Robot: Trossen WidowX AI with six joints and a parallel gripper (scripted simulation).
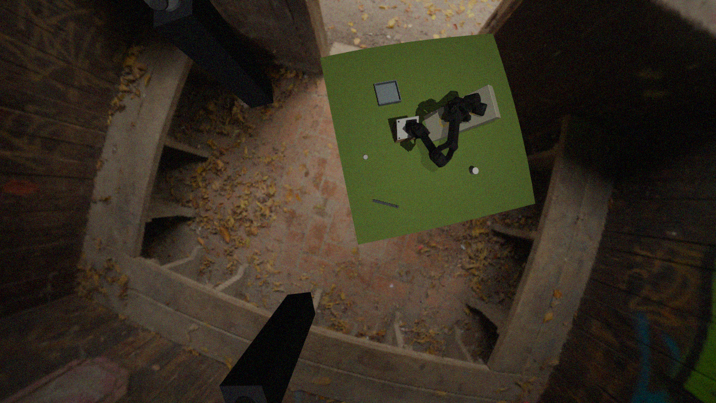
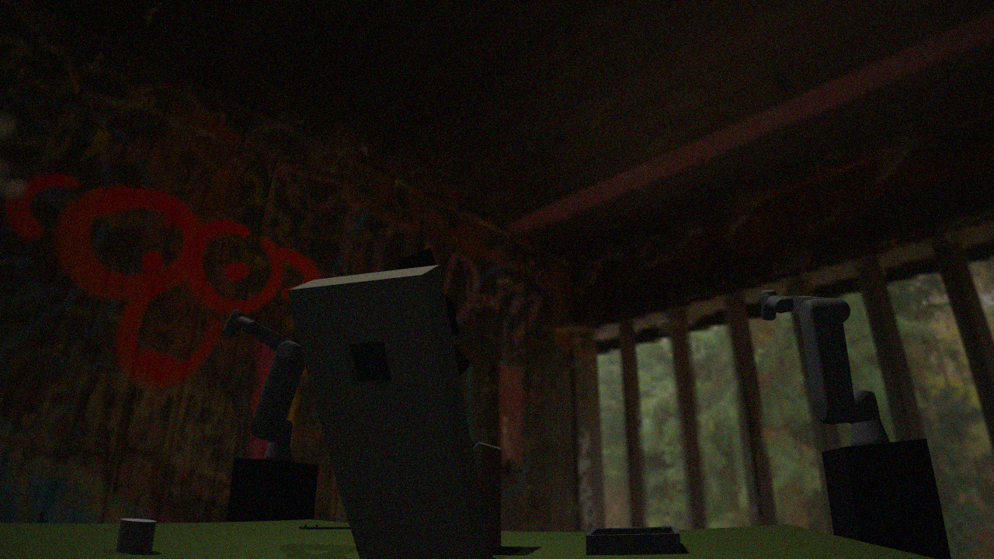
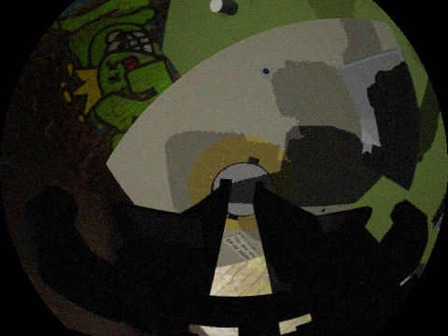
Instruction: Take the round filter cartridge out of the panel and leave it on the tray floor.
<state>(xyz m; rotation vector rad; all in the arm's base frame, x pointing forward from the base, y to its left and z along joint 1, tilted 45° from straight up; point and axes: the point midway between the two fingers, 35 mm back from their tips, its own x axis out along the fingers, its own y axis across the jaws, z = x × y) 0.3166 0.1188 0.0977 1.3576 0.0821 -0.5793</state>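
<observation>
Right now the round filter cartridge is 10 mm below my gripper tip and 10 mm ahead of it. From my gripper tip the other things lie so: grey tray (420 mm behind, 270 mm to the left, 270 mm below).
</observation>
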